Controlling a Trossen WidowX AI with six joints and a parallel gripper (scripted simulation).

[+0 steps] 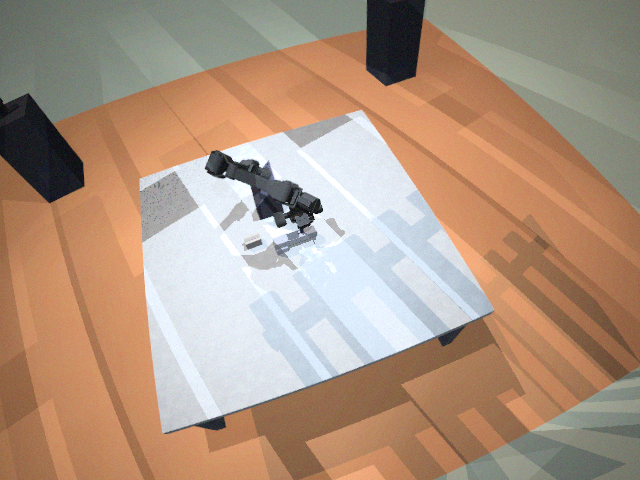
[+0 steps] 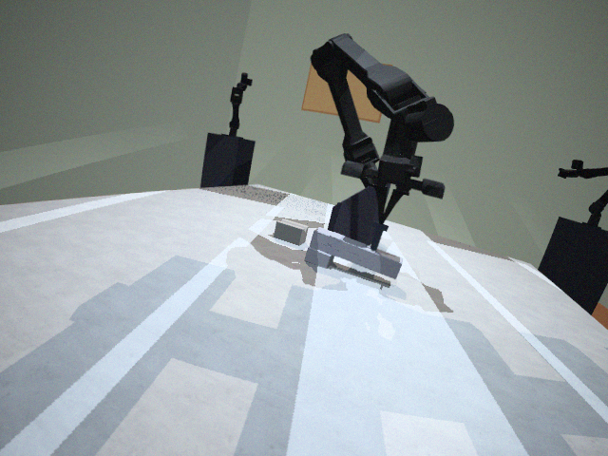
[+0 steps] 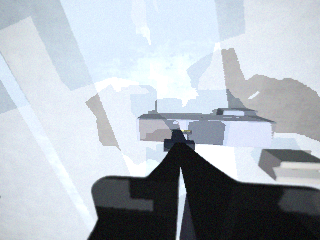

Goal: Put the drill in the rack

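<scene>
Right now the dark key is 3 cm below my gripper tip. From my gripper tip the other things lie so: rack (10 cm behind, 20 cm to the right, 9 cm below); drill (1 cm behind, 6 cm to the right, 7 cm below).
</scene>
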